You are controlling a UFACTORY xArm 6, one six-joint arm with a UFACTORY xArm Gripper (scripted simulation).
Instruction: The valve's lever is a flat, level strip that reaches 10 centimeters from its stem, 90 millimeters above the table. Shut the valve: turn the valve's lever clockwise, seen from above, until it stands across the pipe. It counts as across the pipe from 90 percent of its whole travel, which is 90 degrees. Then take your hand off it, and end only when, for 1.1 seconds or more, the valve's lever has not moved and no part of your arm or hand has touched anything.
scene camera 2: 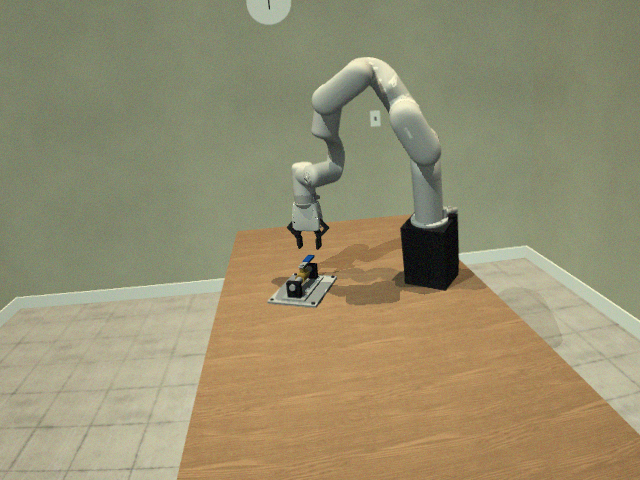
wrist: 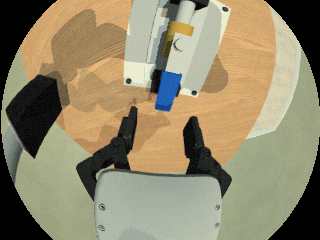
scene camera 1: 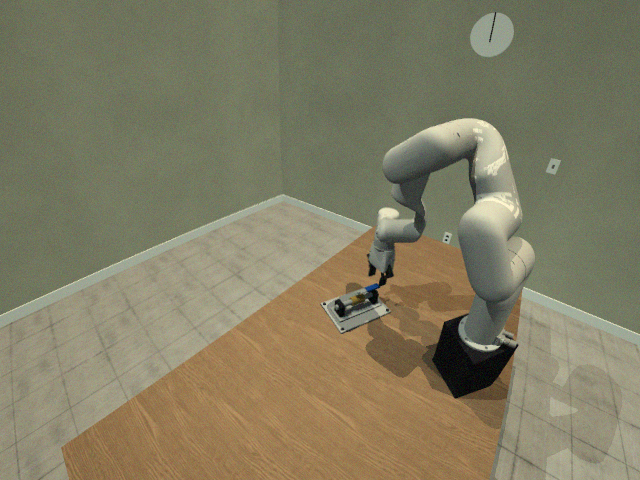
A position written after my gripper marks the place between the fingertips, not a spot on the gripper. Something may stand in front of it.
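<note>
My gripper (scene camera 2: 309, 248) appears in the wrist view as well, there the gripper (wrist: 162, 119), and in scene camera 1, there the gripper (scene camera 1: 376, 280). Also present: a valve (scene camera 2: 306, 281); in scene camera 1, the same valve (scene camera 1: 365, 302).
</note>
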